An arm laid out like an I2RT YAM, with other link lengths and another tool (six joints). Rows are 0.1 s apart.
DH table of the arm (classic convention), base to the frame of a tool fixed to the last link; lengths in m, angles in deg. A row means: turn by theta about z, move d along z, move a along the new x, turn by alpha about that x. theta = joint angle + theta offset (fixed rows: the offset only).
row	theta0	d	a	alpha
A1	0	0.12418	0.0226	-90
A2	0	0	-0.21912	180
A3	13.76	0	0.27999	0
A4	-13.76	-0.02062	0.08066	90
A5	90	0.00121	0	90
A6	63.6	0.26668	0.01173	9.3
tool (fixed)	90	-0.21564	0	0
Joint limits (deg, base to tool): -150..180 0..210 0..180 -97..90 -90..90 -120..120
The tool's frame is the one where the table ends.
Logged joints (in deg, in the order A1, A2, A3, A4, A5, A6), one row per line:
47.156 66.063 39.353 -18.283 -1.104 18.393
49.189 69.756 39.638 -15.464 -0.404 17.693
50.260 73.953 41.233 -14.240 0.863 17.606
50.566 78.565 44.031 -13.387 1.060 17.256
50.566 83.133 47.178 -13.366 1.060 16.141
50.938 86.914 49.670 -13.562 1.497 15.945
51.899 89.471 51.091 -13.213 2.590 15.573
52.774 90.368 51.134 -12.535 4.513 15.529
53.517 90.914 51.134 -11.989 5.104 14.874
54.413 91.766 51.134 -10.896 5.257 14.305
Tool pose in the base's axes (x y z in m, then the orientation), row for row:
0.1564 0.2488 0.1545 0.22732 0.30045 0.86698 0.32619
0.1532 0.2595 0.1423 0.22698 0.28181 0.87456 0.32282
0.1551 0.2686 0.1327 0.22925 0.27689 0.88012 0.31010
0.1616 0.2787 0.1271 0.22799 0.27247 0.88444 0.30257
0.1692 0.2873 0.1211 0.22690 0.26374 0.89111 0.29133
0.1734 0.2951 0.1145 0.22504 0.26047 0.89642 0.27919
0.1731 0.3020 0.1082 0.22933 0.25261 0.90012 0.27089
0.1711 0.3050 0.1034 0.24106 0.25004 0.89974 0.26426
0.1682 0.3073 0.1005 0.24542 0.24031 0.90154 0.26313
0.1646 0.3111 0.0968 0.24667 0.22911 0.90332 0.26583
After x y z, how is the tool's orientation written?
As a quaternion, w x y z.
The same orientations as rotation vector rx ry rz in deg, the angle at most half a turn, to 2 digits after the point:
47.43 136.86 51.49
44.49 138.08 50.97
43.66 138.79 48.90
43.00 139.56 47.74
41.64 140.70 46.00
41.17 141.67 44.12
39.83 141.94 42.72
39.19 141.01 41.42
37.58 140.97 41.15
35.80 141.16 41.54

